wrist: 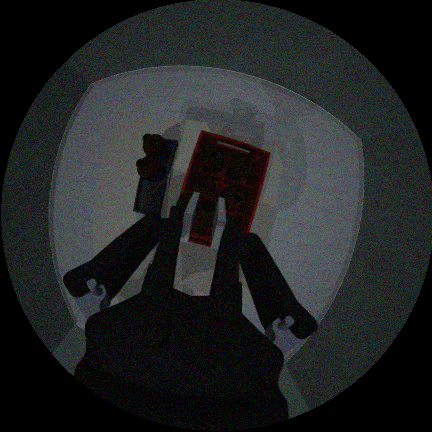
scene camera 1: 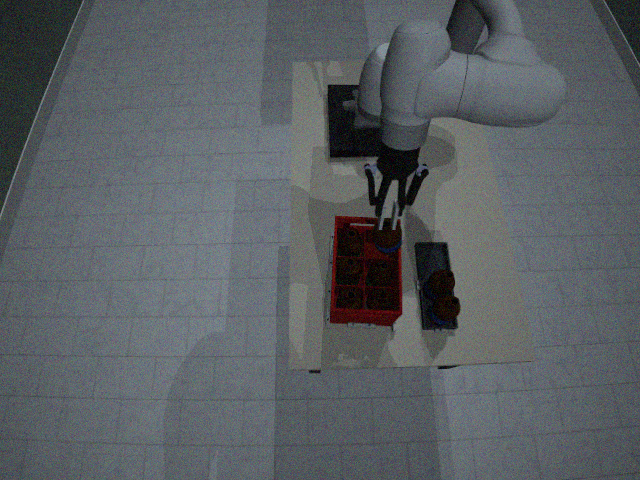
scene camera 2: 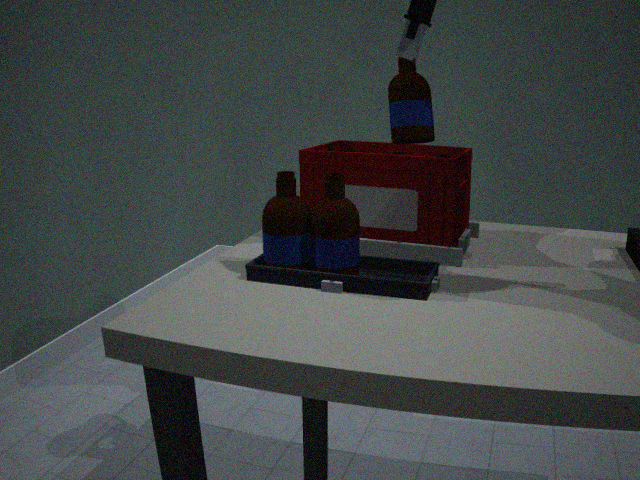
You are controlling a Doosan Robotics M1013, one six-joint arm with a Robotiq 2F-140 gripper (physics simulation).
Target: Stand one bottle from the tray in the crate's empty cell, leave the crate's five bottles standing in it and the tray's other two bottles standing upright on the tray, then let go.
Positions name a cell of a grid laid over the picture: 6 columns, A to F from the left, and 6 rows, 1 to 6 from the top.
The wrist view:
my gripper: C3
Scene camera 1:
my gripper: D3
brown bottle: E4
brown bottle: E4
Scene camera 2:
brown bottle: C3
brown bottle: D3
